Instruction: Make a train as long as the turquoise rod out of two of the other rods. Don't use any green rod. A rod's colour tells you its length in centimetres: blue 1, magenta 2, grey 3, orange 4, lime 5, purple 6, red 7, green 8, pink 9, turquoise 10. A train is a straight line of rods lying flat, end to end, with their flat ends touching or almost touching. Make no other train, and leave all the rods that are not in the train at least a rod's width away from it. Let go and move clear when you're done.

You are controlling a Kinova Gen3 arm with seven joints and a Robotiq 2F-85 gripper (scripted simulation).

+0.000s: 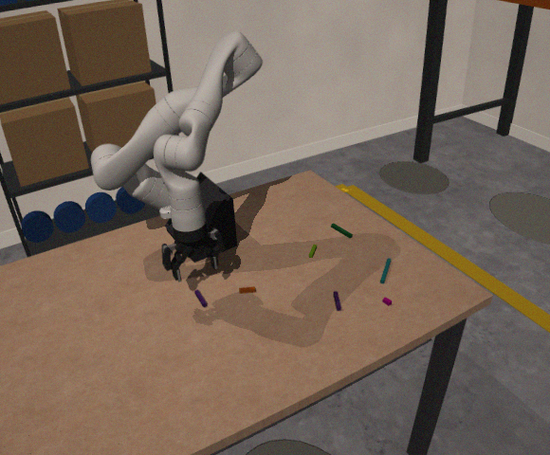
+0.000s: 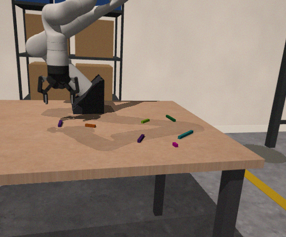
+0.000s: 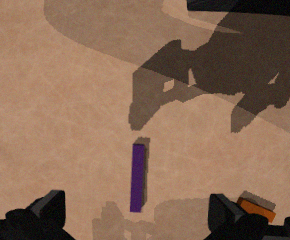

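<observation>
My gripper is now 80 mm above the purple rod. Also, from my hand: orange rod (30 mm ahead, 120 mm to the left, 80 mm below); lime rod (40 mm behind, 340 mm to the left, 80 mm below); magenta rod (230 mm ahead, 400 mm to the left, 80 mm below).
</observation>
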